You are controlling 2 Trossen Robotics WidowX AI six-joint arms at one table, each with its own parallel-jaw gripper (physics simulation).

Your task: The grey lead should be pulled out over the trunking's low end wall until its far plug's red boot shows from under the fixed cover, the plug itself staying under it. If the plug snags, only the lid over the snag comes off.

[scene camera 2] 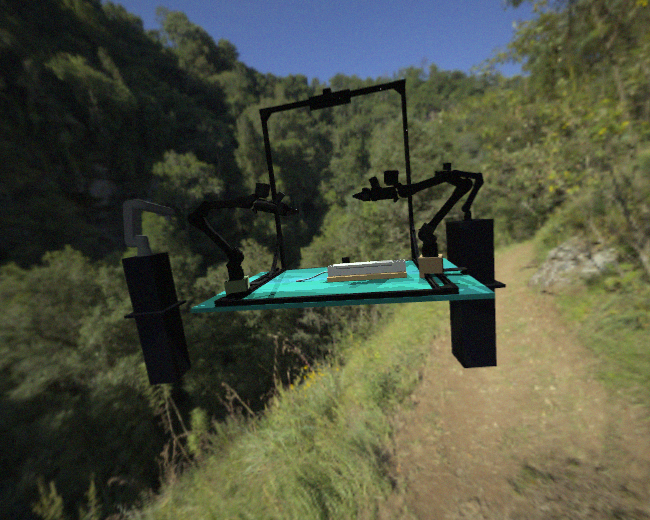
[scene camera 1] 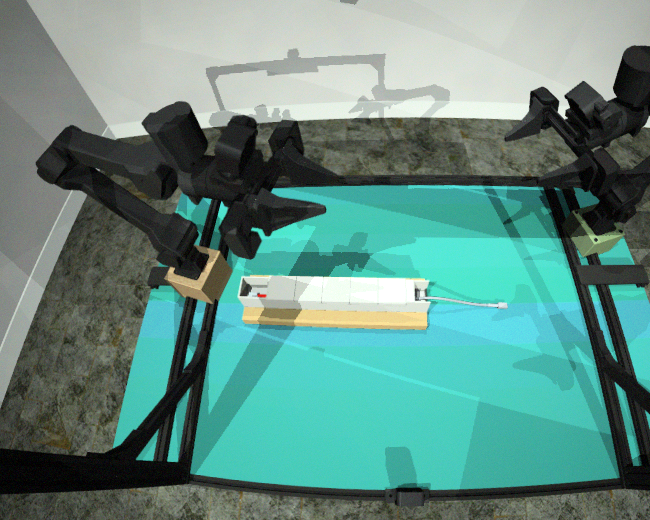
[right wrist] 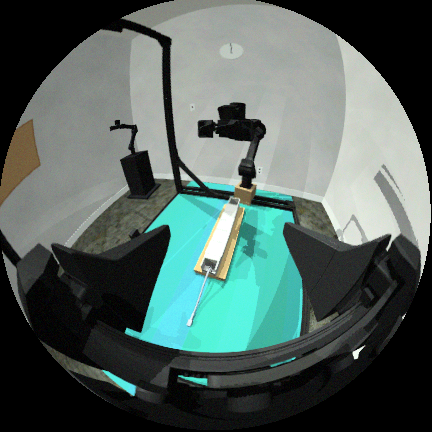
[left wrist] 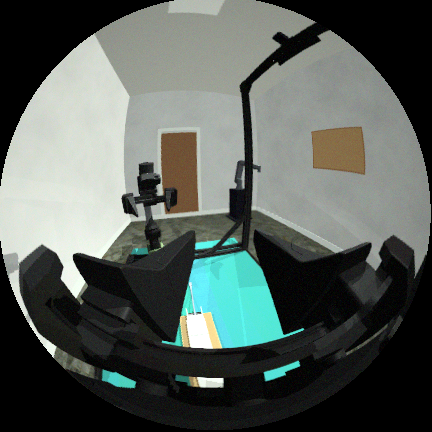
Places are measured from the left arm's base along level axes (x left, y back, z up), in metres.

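Pixels of known places: left gripper, fingertip midpoint: (scene camera 2: 354, 196) (scene camera 1: 332, 193) (right wrist: 207, 128) (left wrist: 224, 235); right gripper, fingertip midpoint: (scene camera 2: 298, 212) (scene camera 1: 520, 159) (right wrist: 228, 229) (left wrist: 152, 212); left arm's base, link origin: (scene camera 2: 430, 255) (scene camera 1: 191, 264) (right wrist: 245, 185); right arm's base, link origin: (scene camera 2: 236, 278) (scene camera 1: 598, 222) (left wrist: 154, 245).
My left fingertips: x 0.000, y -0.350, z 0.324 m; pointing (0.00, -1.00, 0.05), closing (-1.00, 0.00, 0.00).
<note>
Ahead of a thing's pixels: the offset from my left fingertips to its top centre. "spot": to the spot under its first point. Level surfaces: height alone.
White trunking (scene camera 1: 336, 292) (scene camera 2: 368, 267) (left wrist: 197, 330) (right wrist: 222, 240) lies on a wooden base @(dz -0.394 m) (scene camera 1: 336, 319) with a row of flat white lids on it. The grey lead @(spot: dx +0.098, dy -0.226, dz -0.391 m) (scene camera 1: 460, 300) (right wrist: 200, 300) runs out over its right end in scene camera 1 and ends in a pale plug @(dx +0.122, dy -0.324, dz -0.408 m) (scene camera 1: 502, 305) (right wrist: 189, 323) on the mat. A small red piece @(spot: dx -0.003, dy +0.192, dz -0.384 m) (scene camera 1: 261, 295) shows in the open left end bay; the trunking's covered inside is hidden. My left gripper (scene camera 1: 331, 193) (scene camera 2: 355, 196) (left wrist: 224, 235) is partly open and empty, high behind the trunking. My right gripper (scene camera 1: 523, 162) (scene camera 2: 297, 211) (right wrist: 228, 229) is wide open and empty, high at the right back.
A tan block (scene camera 1: 212, 276) under the left arm stands near the trunking's left end. A green block (scene camera 1: 596, 238) bears the right arm. Black rails (scene camera 1: 303, 489) edge the turquoise table, and a black overhead frame (scene camera 2: 407, 162) rises from it.
</note>
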